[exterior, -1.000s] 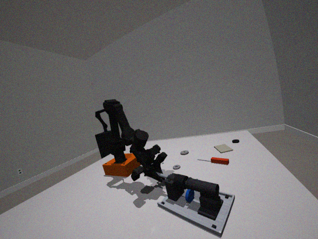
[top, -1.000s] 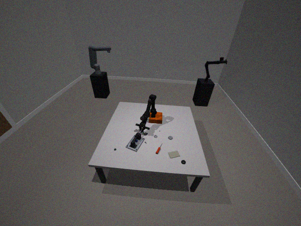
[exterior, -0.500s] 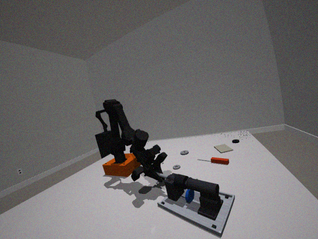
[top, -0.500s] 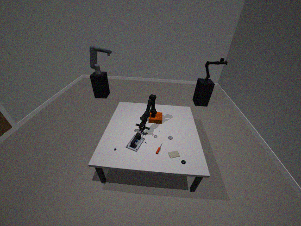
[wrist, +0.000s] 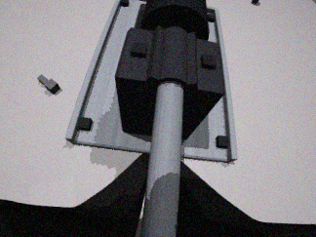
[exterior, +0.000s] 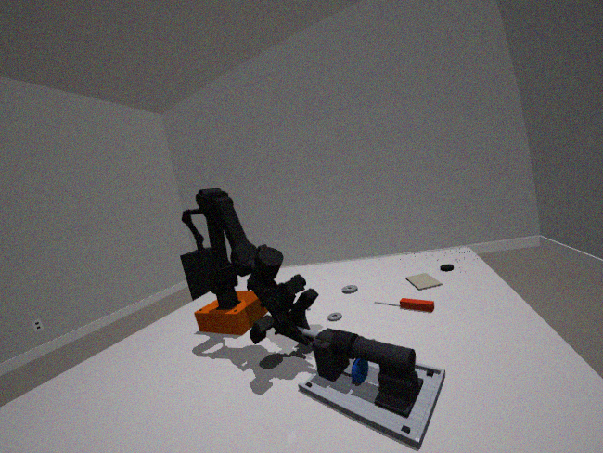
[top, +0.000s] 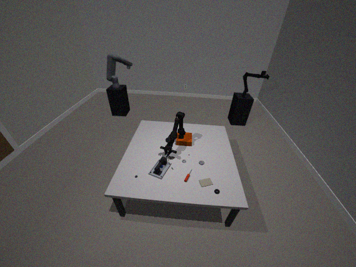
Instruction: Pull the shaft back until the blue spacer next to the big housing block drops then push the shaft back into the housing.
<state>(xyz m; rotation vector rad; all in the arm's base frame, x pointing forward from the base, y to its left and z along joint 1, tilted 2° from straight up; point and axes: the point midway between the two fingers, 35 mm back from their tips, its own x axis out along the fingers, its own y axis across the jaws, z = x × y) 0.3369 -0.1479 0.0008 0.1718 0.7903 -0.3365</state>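
Now: the blue spacer 11 cm ahead of my gripper tip, 4 cm to the right of it and 3 cm below it. From my gripper tip the other things lie so: black ring (52 cm to the left, 36 cm ahead, 5 cm below); beige tile (43 cm to the left, 26 cm ahead, 5 cm below); grey shaft (3 cm ahead, 2 cm above, 1 cm to the right).
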